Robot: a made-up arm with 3 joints. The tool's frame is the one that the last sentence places.
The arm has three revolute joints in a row. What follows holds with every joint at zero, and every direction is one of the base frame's. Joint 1 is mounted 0.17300 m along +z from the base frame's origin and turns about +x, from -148.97 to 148.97 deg. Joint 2 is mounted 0.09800 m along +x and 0.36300 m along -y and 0.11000 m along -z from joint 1 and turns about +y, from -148.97 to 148.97 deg. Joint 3 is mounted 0.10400 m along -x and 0.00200 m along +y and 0.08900 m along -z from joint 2 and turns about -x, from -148.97 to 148.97 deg. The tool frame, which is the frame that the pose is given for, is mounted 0.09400 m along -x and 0.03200 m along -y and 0.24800 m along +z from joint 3; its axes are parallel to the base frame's.
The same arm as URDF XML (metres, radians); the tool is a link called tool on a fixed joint. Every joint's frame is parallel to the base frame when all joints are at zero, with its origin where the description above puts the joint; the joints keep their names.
<robot name="arm">
<joint name="tool_joint" type="fixed"><parent link="link3"/><child link="tool"/><origin xyz="-0.094 -0.032 0.248" rpy="0 0 0"/></joint>
<joint name="joint 3" type="revolute"><parent link="link2"/><child link="link3"/><origin xyz="-0.104 0.002 -0.089" rpy="0 0 0"/><axis xyz="-1 0 0"/><limit lower="-2.6" upper="2.6"/></joint>
<joint name="joint 2" type="revolute"><parent link="link1"/><child link="link2"/><origin xyz="0.098 -0.363 -0.11" rpy="0 0 0"/><axis xyz="0 1 0"/><limit lower="-2.6" upper="2.6"/></joint>
<joint name="joint 1" type="revolute"><parent link="base_link"/><child link="link1"/><origin xyz="0 0 0.173" rpy="0 0 0"/><axis xyz="1 0 0"/><limit lower="-2.6" upper="2.6"/></joint>
<link name="base_link"/>
<link name="link1"/>
<link name="link2"/>
<link name="link3"/>
<link name="tool"/>
</robot>

